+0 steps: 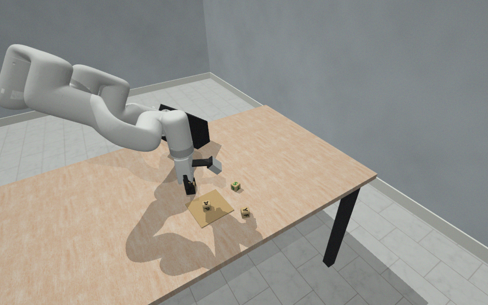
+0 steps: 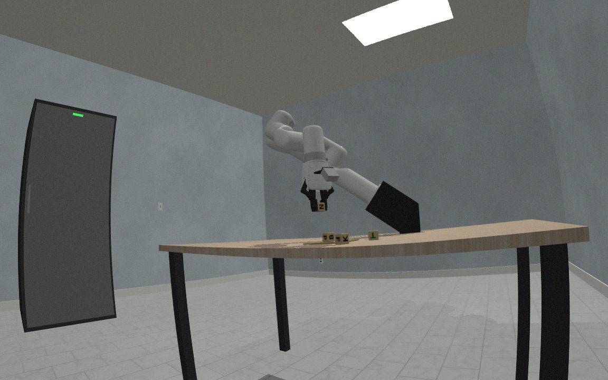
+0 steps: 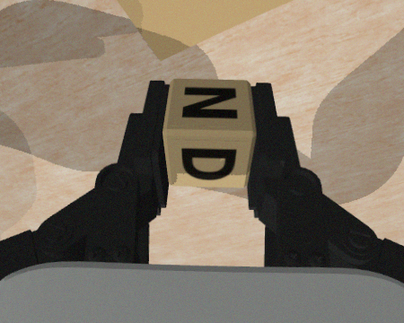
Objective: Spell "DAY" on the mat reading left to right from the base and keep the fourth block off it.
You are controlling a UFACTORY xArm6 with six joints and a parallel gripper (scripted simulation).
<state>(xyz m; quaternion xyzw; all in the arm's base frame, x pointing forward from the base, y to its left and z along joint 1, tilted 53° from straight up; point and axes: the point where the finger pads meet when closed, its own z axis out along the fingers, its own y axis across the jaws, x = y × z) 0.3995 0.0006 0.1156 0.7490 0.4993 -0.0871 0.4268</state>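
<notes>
Right now the mat is 13 cm below my hand, 5 cm to the left of it and 2 cm ahead of it. Also, from my hand: D block 1 cm below.
</notes>
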